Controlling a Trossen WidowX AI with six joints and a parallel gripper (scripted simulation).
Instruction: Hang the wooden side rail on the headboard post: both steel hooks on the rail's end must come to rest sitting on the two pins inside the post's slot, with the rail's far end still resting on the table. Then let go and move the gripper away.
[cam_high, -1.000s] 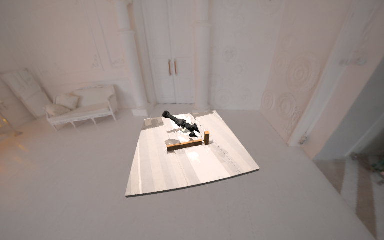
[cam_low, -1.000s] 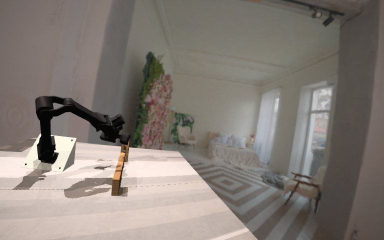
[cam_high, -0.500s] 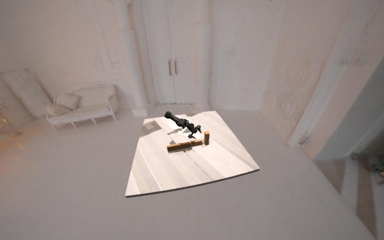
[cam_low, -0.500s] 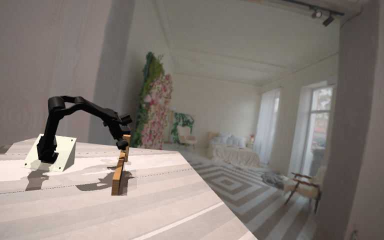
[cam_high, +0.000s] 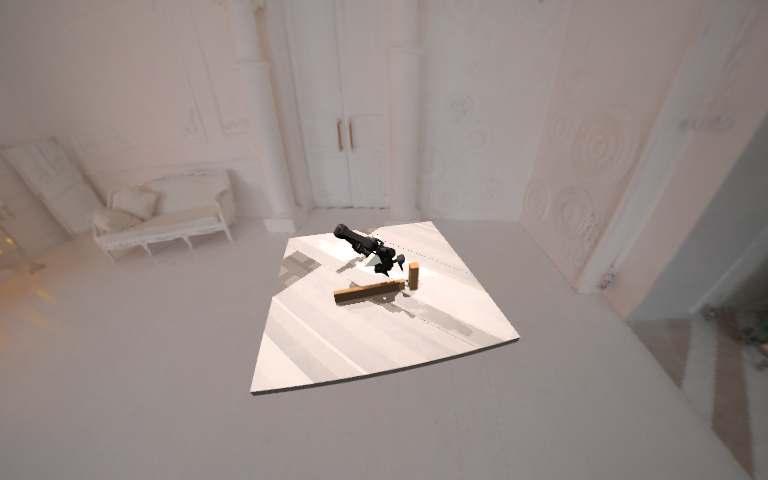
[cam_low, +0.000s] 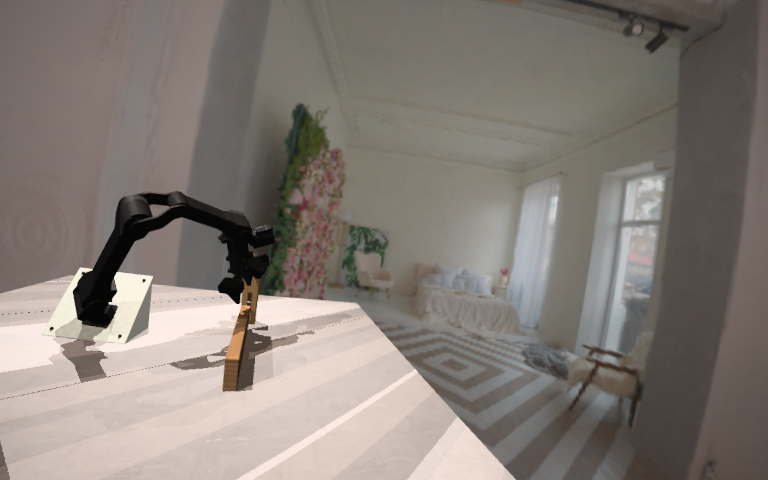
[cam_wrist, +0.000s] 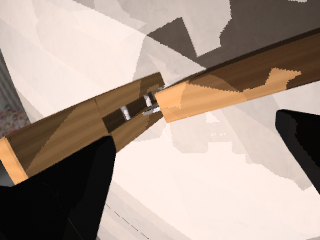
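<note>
My gripper tip is 10 cm to the right of the wooden headboard post and 3 cm above it.
</note>
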